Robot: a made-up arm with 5 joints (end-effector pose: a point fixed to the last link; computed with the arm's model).
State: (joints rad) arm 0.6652 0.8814 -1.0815 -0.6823 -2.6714
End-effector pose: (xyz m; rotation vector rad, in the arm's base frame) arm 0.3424 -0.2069 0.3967 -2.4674 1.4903 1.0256
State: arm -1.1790 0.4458 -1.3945 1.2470 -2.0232
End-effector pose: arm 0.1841 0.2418 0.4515 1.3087 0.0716 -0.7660
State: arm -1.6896 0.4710 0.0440 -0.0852 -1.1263
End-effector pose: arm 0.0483 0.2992 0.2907 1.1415 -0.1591 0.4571
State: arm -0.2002 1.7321 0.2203 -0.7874 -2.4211
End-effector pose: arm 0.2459 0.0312 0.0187 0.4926 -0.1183 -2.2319
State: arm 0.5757 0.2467 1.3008 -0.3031 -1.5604
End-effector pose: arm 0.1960 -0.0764 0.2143 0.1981 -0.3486 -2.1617
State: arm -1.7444 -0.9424 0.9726 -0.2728 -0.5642
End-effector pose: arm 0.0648 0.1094 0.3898 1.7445 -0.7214 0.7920
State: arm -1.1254 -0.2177 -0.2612 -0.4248 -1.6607
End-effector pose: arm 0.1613 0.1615 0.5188 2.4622 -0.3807 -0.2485
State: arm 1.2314 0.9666 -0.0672 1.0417 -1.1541
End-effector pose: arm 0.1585 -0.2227 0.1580 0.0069 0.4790 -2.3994
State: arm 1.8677 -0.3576 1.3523 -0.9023 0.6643
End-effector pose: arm 0.0369 -0.1405 0.3087 -1.4786 -0.5051 -1.0043
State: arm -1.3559 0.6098 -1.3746 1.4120 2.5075
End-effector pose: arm 0.1453 0.2805 0.3997 0.6210 1.0096 -2.2480
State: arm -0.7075 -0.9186 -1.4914 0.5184 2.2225
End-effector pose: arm -0.0497 -0.1153 0.5123 2.0485 2.2745 0.4911
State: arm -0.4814 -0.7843 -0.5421 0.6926 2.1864
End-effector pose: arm 0.1084 0.0115 0.5403 -1.9244 -1.7666 1.2772
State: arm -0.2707 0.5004 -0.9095 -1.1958 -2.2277
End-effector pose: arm 0.3188 0.0636 0.4831 -2.9860 0.9147 -0.0449
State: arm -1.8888 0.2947 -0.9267 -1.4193 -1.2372
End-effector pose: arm 0.0284 0.1693 0.5174 -2.6757 -0.0443 0.1947
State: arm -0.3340 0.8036 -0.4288 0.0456 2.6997
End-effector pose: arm 0.4052 0.1100 0.2652 -1.5036 -0.6576 2.5235
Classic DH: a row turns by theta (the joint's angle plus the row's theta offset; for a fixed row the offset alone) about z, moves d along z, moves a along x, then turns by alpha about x. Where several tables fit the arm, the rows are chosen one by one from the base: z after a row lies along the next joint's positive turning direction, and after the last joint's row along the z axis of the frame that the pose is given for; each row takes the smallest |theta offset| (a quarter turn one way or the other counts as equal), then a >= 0, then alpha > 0; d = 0 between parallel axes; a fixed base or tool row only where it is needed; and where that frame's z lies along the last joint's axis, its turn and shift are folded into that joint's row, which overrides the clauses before.
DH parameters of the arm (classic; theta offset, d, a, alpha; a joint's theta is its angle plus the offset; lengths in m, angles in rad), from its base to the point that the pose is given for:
base (fixed): 0 0 0.082 3.1416
joint 1: 0 -0.251 0.034 1.5708
joint 2: -1.3243 0 0.1598 0
joint 3: 1.2898 0 0.1161 0
joint 4: -1.5363 -0.002 0 1.5708
joint 5: -0.0487 -0.065 0 0

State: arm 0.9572 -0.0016 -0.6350 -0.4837 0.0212
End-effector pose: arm 0.1909 -0.1581 0.5367 -1.2236 -2.4398 -0.2956
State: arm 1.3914 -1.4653 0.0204 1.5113 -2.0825
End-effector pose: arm 0.0728 0.0395 0.4174 -0.7143 1.8423 2.0735
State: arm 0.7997 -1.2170 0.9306 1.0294 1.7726
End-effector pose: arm 0.1225 -0.0446 0.3339 -0.8160 -0.2605 0.8693
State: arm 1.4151 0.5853 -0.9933 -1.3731 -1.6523
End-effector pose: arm 0.1178 -0.2408 0.4719 -0.4447 3.0897 -0.3294
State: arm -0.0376 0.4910 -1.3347 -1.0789 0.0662
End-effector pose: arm 0.2751 0.0053 0.5196 -0.0280 2.7897 0.0137
